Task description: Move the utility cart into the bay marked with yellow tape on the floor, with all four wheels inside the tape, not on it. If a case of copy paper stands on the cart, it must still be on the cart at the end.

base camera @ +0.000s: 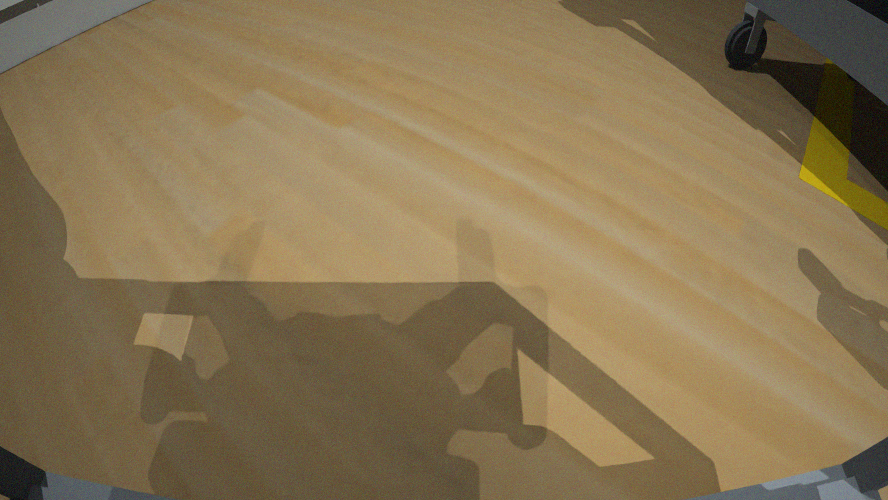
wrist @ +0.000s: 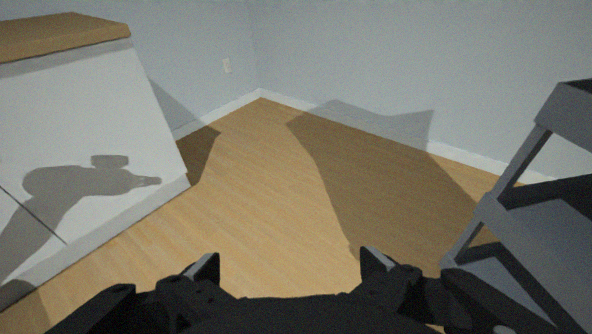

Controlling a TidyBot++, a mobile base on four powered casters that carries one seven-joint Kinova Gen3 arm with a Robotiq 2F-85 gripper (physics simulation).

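Frame: origin at the arm's base, x right, y back, z down, level; metres.
Seen in the pictures: gripper, fingertip midpoint: (wrist: 290,265).
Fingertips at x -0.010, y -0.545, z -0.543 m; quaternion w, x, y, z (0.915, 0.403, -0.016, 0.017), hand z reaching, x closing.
A point is followed by its place in that frame.
The grey utility cart (base camera: 826,31) @[x 0.580, y -0.709, z 0.233 m] (wrist: 560,110) @[x 0.557, y -0.898, z -0.421 m] shows in part, at the top right in the base camera view and at the right edge in the wrist view. One dark caster wheel (base camera: 745,44) @[x 0.557, y -0.873, z 0.341 m] stands on the floor to the left of the yellow tape (base camera: 826,149) @[x 0.609, y -0.630, z 0.397 m], outside it. A corner of the tape shows at the right, with one strip running under the cart. The other wheels are hidden or out of view. No case of copy paper shows in either view. My gripper (wrist: 290,265) @[x -0.010, y -0.545, z -0.543 m] is open and empty, to the left of the cart and apart from it.
A white cabinet (base camera: 55,27) @[x -1.027, y -1.199, z 0.352 m] (wrist: 90,115) @[x -0.770, y -1.396, z -0.238 m] with a wooden top (wrist: 60,42) @[x -0.728, y -1.410, z -0.495 m] stands at the left. Grey walls (wrist: 400,55) @[x 0.726, y -2.034, z -0.193 m] with a white baseboard (wrist: 460,154) @[x 1.105, y -1.676, z 0.337 m] meet in a corner behind. Shadows of the arm and cart fall on the wooden floor (base camera: 372,186) @[x -0.070, y -0.511, z 0.397 m] (wrist: 260,215) @[x -0.186, y -1.352, z 0.397 m].
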